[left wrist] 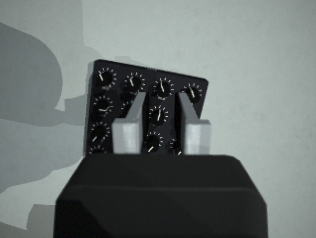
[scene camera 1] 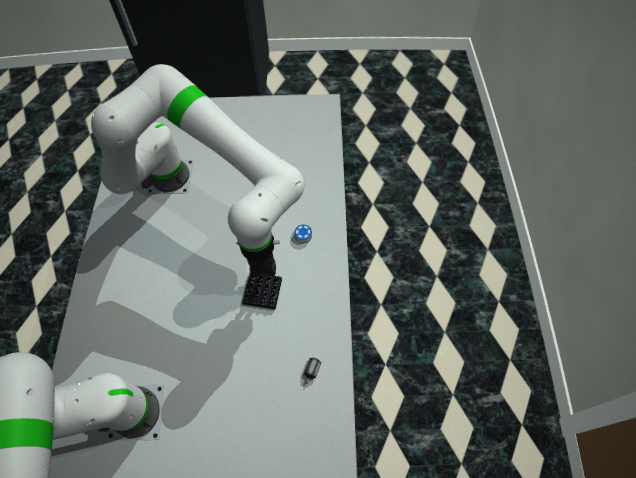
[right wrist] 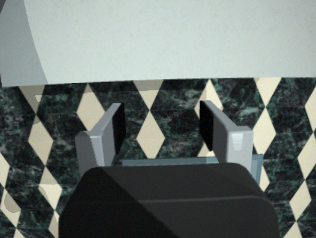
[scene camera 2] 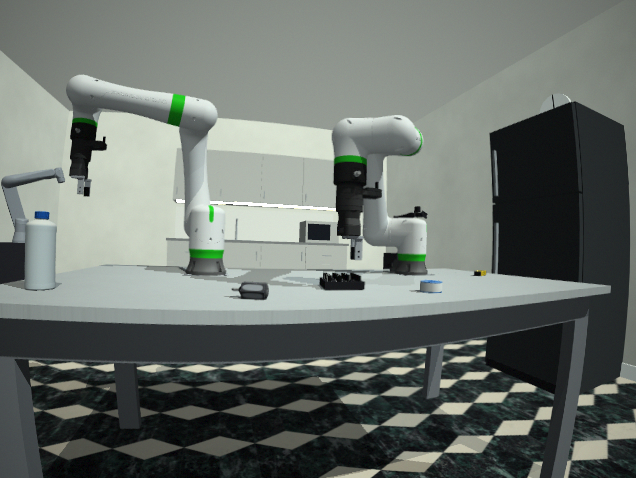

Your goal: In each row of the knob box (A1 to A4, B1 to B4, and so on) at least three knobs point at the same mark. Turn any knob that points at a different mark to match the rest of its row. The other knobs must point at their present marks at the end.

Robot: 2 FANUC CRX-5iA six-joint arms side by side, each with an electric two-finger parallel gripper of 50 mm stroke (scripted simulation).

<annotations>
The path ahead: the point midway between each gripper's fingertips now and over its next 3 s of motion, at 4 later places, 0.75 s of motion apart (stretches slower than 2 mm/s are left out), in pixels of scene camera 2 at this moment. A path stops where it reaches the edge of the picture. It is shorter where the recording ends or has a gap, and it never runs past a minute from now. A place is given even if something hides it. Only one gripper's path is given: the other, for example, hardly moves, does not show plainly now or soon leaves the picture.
The left gripper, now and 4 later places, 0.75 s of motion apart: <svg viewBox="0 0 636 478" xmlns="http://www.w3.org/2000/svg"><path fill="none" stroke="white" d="M355 259L352 258L347 256L347 261L347 270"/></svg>
</annotations>
